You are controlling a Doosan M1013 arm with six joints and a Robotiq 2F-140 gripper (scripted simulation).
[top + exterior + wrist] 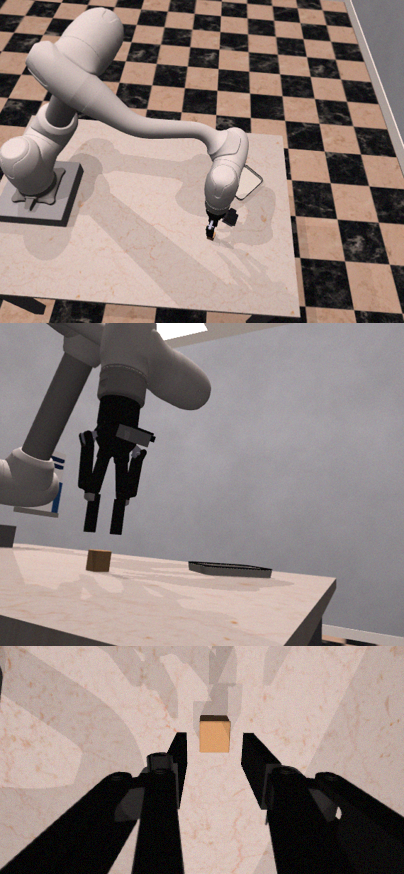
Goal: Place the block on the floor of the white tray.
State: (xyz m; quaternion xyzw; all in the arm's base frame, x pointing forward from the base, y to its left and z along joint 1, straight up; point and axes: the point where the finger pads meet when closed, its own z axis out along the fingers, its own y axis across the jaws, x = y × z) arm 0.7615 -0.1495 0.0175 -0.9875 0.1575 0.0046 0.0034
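My gripper is now 80 mm above the block. Round my hand: white tray 140 mm ahead, 280 mm to the left, 80 mm below.
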